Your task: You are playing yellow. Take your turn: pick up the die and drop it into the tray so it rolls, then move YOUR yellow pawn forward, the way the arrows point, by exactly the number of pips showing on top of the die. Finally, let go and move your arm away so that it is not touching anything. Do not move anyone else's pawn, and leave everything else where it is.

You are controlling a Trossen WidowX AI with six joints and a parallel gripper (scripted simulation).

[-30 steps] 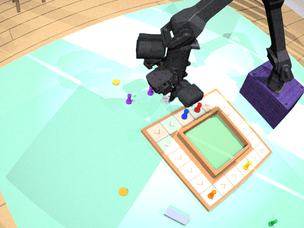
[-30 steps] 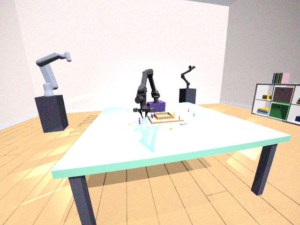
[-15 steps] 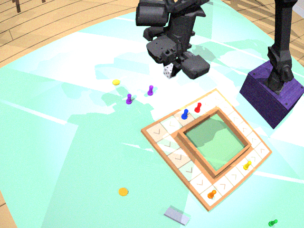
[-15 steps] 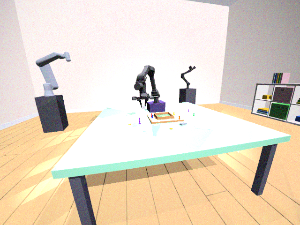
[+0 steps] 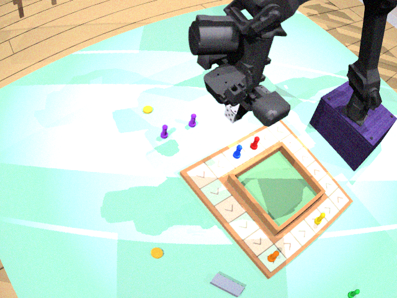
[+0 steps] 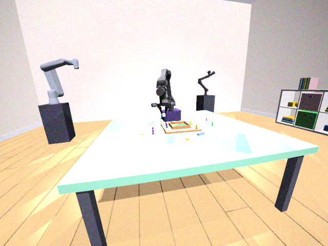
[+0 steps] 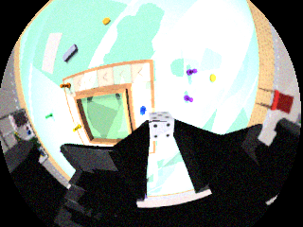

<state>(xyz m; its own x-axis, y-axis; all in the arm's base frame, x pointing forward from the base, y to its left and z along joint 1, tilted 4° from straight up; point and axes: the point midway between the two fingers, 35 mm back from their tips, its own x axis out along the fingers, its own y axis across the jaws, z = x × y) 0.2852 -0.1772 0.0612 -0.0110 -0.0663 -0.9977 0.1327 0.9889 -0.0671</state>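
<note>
The yellow pawn lies 20 mm behind my gripper tip, 260 mm to the left of it and 100 mm below it. Also, from my gripper tip: die (right at my gripper tip); red pawn (60 mm behind, 40 mm to the left, 100 mm below); blue pawn (10 mm behind, 30 mm to the left, 100 mm below).
</note>
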